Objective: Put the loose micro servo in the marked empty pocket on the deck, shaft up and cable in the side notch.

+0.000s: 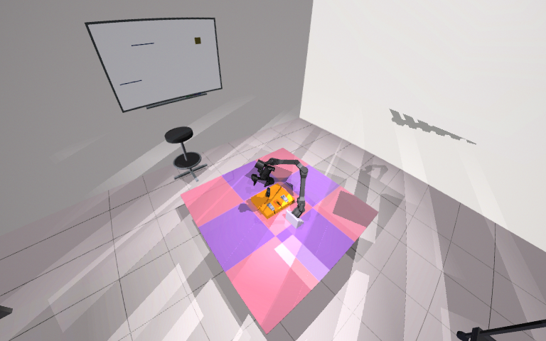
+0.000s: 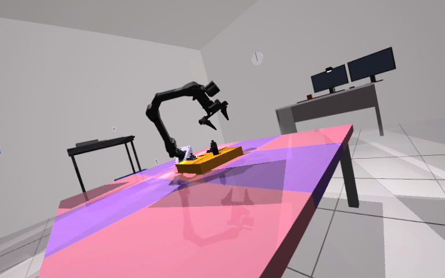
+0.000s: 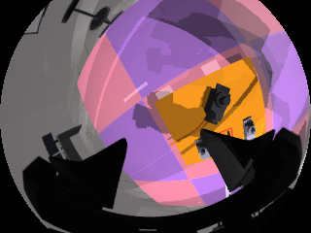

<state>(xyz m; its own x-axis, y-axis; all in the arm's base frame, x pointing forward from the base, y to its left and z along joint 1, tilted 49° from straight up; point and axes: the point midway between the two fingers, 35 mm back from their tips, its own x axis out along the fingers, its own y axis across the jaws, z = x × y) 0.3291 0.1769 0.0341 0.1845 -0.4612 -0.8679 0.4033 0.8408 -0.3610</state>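
The orange robot deck lies 4 cm behind my gripper tip, 9 cm to the right of it and 17 cm below it.
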